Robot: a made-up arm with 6 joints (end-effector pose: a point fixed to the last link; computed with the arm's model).
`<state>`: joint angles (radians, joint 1 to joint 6).
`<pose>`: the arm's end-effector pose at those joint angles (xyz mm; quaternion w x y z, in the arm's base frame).
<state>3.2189 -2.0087 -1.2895 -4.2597 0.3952 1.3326</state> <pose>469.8 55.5 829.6 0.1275 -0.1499 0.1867 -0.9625</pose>
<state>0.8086 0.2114 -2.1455 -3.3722 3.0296 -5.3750</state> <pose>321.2 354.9 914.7 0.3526 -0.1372 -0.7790 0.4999</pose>
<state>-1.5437 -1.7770 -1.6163 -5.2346 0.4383 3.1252</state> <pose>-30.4 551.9 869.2 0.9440 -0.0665 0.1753 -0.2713</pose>
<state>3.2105 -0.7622 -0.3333 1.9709 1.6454 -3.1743</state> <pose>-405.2 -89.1 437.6 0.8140 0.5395 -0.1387 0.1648</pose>
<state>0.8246 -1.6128 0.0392 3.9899 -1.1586 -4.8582</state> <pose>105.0 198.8 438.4 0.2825 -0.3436 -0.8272 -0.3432</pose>
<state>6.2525 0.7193 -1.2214 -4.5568 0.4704 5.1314</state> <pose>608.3 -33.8 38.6 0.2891 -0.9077 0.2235 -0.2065</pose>
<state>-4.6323 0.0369 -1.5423 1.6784 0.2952 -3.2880</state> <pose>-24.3 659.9 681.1 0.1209 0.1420 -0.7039 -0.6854</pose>
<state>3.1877 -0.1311 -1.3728 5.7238 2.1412 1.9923</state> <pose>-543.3 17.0 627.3 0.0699 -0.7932 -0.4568 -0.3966</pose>
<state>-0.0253 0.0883 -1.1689 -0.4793 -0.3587 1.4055</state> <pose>653.2 14.8 496.1 0.3430 -0.6971 0.3116 -0.5471</pose>
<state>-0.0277 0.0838 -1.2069 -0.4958 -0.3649 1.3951</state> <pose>655.5 14.3 520.9 0.3443 -0.6891 0.2930 -0.5663</pose>
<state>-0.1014 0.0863 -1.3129 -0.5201 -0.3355 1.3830</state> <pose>662.1 -33.9 578.6 0.3179 -0.6626 0.2929 -0.6116</pose>
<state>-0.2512 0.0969 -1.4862 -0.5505 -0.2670 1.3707</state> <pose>652.4 -132.9 668.6 0.2539 -0.6151 0.3133 -0.6776</pose>
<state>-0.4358 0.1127 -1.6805 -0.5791 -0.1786 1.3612</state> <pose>606.1 -246.4 765.6 0.1643 -0.5550 0.3451 -0.7388</pose>
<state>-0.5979 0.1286 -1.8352 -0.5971 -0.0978 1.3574</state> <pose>541.9 -331.7 838.0 0.0812 -0.5003 0.3772 -0.7751</pose>
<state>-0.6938 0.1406 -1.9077 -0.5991 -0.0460 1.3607</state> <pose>499.7 -377.5 867.6 0.0348 -0.4693 0.4046 -0.7841</pose>
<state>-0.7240 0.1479 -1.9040 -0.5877 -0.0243 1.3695</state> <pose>491.9 -397.4 860.4 0.0267 -0.4639 0.4275 -0.7754</pose>
